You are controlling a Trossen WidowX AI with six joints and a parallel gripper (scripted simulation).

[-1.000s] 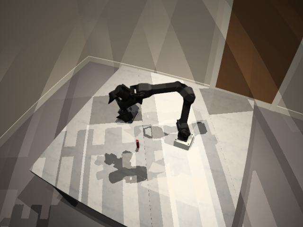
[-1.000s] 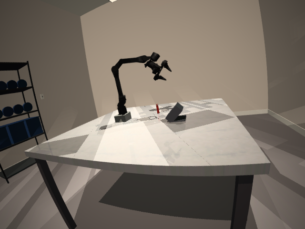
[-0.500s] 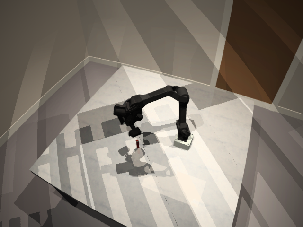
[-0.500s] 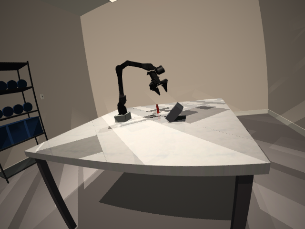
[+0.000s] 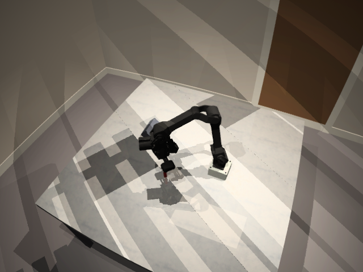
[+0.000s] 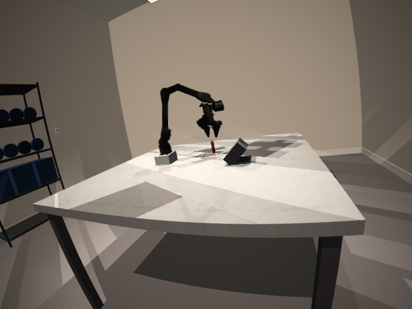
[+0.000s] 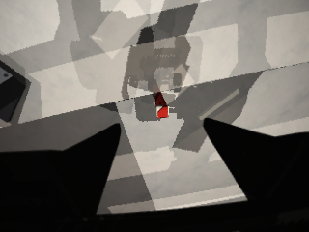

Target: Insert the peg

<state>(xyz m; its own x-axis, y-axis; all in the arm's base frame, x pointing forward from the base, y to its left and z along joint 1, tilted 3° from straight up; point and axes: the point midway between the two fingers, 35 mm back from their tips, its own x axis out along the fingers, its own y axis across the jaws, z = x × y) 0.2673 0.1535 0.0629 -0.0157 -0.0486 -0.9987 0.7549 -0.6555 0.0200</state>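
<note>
Now: gripper tip 4 cm above the red peg. Also, from my gripper tip: grey sloped panel (24 cm to the right, 19 cm ahead, 5 cm below).
</note>
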